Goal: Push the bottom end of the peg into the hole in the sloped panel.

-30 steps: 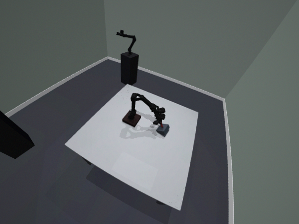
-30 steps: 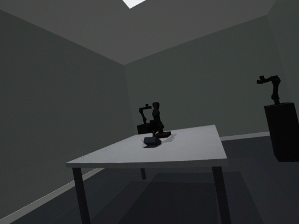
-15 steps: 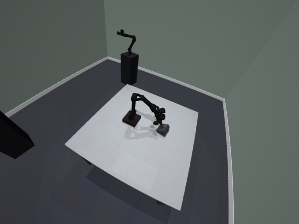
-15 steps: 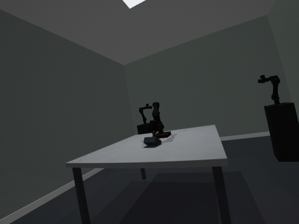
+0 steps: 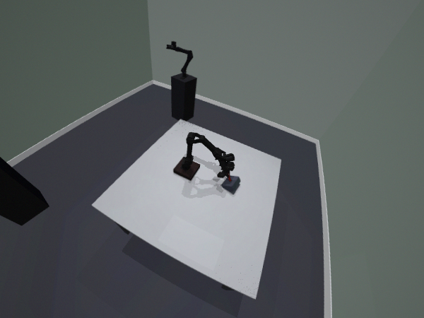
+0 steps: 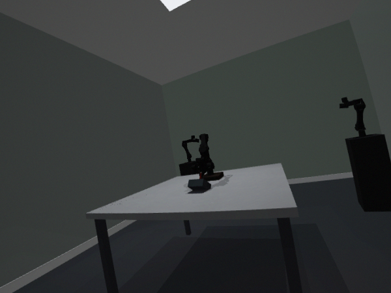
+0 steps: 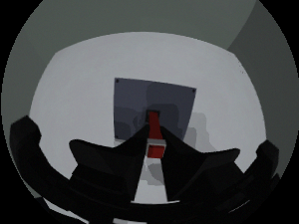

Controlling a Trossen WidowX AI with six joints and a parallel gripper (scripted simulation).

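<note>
Right now my gripper tip is 1 cm past the peg and 1 cm below it. Also, from my gripper tip: sloped panel 4 cm ahead, 6 cm below.
</note>
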